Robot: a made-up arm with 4 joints.
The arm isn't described. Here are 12 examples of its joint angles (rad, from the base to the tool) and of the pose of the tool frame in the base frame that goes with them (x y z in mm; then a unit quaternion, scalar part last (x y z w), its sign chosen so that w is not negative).
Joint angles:
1: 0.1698 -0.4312 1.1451 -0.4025
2: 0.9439 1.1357 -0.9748 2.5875
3: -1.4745 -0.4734 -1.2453 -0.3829
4: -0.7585 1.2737 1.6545 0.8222
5: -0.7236 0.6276 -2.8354 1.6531
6: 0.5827 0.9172 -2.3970 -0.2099
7: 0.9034 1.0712 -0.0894 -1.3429
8: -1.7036 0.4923 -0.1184 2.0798
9: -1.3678 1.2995 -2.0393 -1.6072
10: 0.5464 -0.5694 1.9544 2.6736
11: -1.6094 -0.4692 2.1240 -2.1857
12: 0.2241 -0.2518 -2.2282 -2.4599
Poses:
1: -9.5 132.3 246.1 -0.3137 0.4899 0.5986 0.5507
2: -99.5 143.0 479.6 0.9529 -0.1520 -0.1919 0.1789
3: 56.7 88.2 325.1 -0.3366 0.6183 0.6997 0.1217
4: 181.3 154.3 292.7 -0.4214 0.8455 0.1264 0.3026
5: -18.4 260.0 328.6 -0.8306 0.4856 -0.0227 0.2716
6: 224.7 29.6 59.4 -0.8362 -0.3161 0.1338 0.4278
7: -11.5 331.8 368.5 0.5110 -0.7735 -0.1736 0.3324
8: 445.1 -14.4 12.6 -0.1135 -0.2939 -0.9481 0.0426
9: 330.7 291.7 455.3 0.2466 0.8890 0.2306 0.3093
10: 479.3 282.4 -47.3 -0.1095 -0.0639 -0.8739 0.4693
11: 390.3 364.4 446.8 0.2807 -0.6094 -0.5666 0.4783
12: 429.4 201.0 543.9 0.2902 -0.6201 -0.6854 0.2478
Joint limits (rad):
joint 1: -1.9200..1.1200
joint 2: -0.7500..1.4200
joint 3: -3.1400..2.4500
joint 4: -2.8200..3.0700
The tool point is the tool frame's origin. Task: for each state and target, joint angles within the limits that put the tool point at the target. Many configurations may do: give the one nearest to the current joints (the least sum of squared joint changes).
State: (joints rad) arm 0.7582 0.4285 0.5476 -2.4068
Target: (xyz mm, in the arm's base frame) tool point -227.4 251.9 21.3
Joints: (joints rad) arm 0.5328 0.0114 0.6789 -2.5309
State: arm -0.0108 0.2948 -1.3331 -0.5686
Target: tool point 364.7 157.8 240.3
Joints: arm 0.1699 -0.0880 -1.5338 -0.5036
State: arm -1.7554 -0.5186 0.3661 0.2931
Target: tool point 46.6 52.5 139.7
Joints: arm -1.5778 -0.6966 0.1683 -0.0819
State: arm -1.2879 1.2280 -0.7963 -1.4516
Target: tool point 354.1 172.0 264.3
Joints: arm -0.6345 1.4200 -1.5468 -0.5943
